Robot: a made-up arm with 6 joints. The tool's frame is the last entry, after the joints. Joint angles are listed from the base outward. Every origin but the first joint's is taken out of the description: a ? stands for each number. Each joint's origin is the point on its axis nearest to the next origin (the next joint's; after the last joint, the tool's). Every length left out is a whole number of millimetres.
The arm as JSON. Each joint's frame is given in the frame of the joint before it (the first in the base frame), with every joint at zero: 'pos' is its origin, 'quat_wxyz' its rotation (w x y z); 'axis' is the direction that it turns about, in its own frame. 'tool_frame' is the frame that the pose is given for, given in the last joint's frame.
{
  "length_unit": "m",
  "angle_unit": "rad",
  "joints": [
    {
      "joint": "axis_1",
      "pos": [
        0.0,
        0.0,
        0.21
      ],
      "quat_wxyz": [
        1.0,
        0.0,
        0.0,
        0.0
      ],
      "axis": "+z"
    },
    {
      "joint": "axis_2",
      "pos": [
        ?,
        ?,
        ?
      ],
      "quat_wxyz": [
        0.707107,
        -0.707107,
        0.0,
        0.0
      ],
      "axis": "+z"
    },
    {
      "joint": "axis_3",
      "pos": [
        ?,
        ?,
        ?
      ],
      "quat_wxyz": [
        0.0,
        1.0,
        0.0,
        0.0
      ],
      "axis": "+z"
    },
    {
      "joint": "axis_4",
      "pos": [
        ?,
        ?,
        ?
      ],
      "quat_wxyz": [
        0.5,
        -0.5,
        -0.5,
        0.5
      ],
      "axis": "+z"
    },
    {
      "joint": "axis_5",
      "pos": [
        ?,
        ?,
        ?
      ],
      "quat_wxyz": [
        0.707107,
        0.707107,
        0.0,
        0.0
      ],
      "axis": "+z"
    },
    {
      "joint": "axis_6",
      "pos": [
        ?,
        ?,
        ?
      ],
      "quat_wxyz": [
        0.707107,
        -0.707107,
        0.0,
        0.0
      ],
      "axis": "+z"
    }
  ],
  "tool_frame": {
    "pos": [
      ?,
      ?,
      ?
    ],
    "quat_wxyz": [
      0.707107,
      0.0,
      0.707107,
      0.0
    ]
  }
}
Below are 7 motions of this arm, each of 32 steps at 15 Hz.
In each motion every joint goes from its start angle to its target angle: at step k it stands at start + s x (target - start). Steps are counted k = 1, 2, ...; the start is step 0. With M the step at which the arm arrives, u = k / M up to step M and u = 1 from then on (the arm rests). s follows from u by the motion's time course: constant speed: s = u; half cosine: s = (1 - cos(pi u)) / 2; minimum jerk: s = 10 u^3 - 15 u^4 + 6 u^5.
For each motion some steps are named. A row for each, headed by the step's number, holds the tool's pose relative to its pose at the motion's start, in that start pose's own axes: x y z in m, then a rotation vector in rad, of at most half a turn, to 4 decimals.
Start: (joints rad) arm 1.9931 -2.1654 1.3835 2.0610 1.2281 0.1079
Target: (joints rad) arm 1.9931 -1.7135 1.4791 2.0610 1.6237 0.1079
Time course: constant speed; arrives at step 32
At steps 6, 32:
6: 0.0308 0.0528 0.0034 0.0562 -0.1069 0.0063
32: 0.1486 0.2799 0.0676 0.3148 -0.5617 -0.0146

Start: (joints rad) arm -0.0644 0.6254 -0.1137 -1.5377 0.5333 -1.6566
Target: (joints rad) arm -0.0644 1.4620 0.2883 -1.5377 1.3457 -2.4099
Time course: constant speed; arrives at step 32
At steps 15, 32:
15: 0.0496 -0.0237 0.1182 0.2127 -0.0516 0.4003
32: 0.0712 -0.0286 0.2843 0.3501 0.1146 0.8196

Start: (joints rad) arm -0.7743 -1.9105 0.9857 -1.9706 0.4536 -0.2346
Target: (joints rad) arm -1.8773 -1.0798 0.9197 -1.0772 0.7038 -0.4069
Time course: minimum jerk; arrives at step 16
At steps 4, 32:
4: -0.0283 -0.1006 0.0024 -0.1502 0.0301 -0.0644
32: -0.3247 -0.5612 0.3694 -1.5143 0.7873 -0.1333

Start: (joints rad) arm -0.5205 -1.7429 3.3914 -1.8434 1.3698 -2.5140
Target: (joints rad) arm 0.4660 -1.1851 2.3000 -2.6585 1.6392 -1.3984
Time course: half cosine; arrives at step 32
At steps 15, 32:
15: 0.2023 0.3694 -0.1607 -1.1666 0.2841 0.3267
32: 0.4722 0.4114 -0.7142 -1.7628 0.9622 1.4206

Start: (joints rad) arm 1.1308 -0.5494 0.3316 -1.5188 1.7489 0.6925
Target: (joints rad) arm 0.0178 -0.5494 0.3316 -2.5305 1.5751 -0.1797
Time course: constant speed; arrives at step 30
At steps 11, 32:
11: 0.0725 0.0131 -0.0015 0.3449 -0.1370 -0.1489
32: 0.1855 0.0767 0.0440 1.1426 -0.4161 -0.2596

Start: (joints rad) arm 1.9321 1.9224 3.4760 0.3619 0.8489 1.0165
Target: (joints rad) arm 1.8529 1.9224 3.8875 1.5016 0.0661 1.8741
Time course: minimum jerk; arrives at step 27
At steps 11, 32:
11: 0.0877 -0.0984 0.0414 -0.6306 -0.1407 0.2136
32: 0.1895 -0.2530 0.2018 -2.0733 -0.1955 0.4871

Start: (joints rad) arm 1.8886 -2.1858 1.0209 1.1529 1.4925 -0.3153
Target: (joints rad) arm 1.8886 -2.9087 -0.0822 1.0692 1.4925 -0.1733
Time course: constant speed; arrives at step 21
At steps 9, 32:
9: -0.0197 0.0338 0.0259 0.0892 0.0592 -0.0425
32: -0.0636 0.1236 0.0974 0.2046 0.1498 -0.0946

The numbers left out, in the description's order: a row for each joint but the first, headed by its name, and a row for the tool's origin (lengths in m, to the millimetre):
axis_2: 0.0 0.0 0.0
axis_3: 0.0 -0.275 0.0
axis_4: 0.547 0.0 0.0
axis_5: 0.0 -0.176 0.0
axis_6: 0.0 0.0 0.0
tool: 0.0 0.0 0.0

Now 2 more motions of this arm.
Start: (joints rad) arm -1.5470 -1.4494 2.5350 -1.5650 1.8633 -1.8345
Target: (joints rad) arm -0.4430 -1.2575 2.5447 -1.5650 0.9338 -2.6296
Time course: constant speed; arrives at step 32
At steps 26, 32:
26: 0.6745 0.0437 -0.1366 0.4353 0.4547 -0.4055
32: 0.7958 0.0995 -0.2378 0.4760 0.5036 -0.4912

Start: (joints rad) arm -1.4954 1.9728 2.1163 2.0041 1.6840 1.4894
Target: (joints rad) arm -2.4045 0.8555 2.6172 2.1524 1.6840 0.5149
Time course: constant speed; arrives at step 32
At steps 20, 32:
20: -0.3645 -0.4337 -0.4059 -0.0454 -0.1432 0.9871
32: -0.1872 -0.7050 -0.5491 -0.1621 -0.1990 1.5457

